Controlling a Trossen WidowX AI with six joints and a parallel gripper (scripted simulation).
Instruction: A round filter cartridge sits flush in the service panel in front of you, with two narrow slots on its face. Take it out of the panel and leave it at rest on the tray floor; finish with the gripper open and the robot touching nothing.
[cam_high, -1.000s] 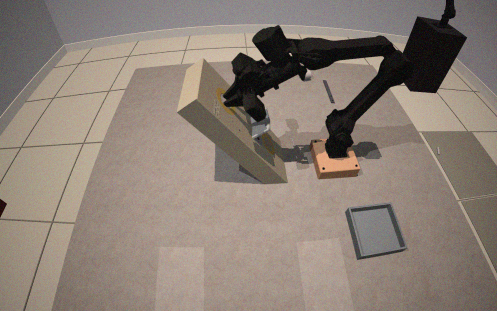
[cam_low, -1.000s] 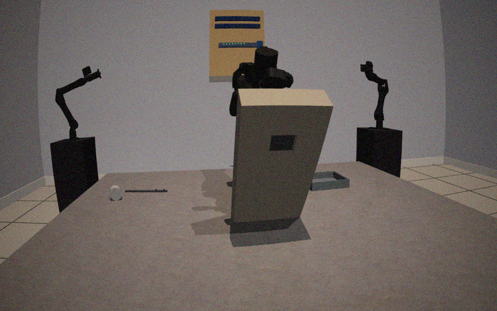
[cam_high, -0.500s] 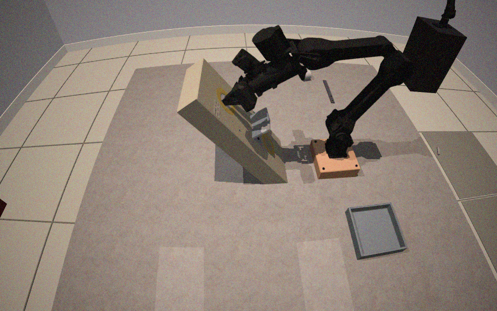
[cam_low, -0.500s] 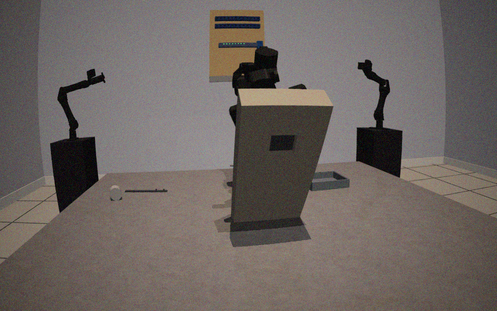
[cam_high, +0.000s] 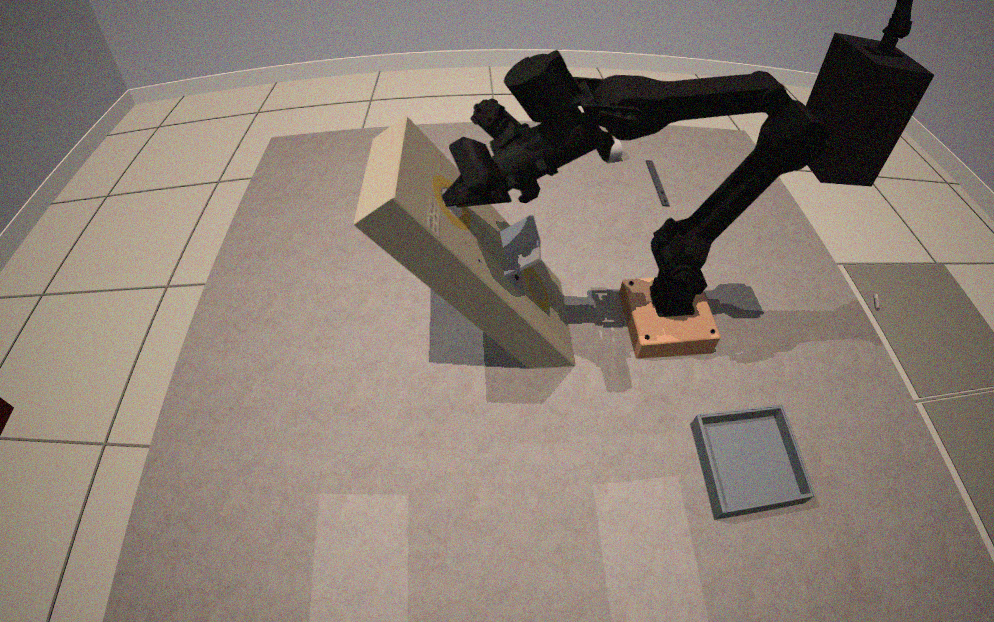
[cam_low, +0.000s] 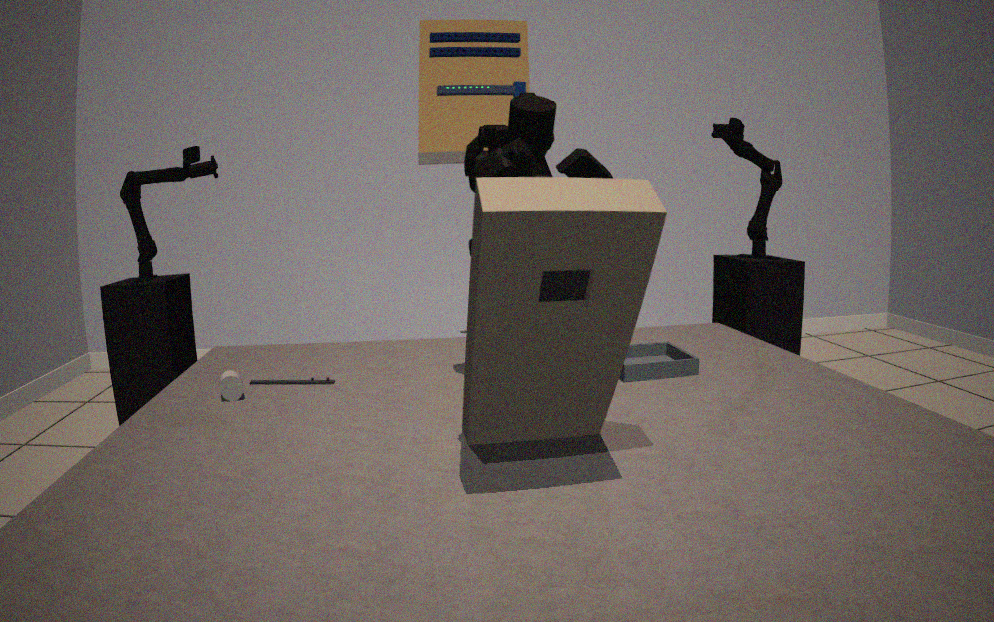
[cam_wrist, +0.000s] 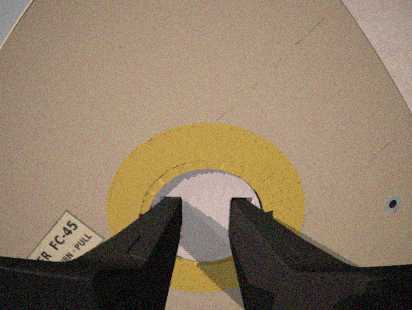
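Now: the white filter cartridge 10 mm below my gripper tip and 10 mm ahead of it. The rest, counted from my gripper tip: grey shelf: 100 mm below, 100 mm behind; then grey tray: 420 mm behind, 280 mm to the left, 240 mm below; then beige service panel: 80 mm below, 40 mm behind.
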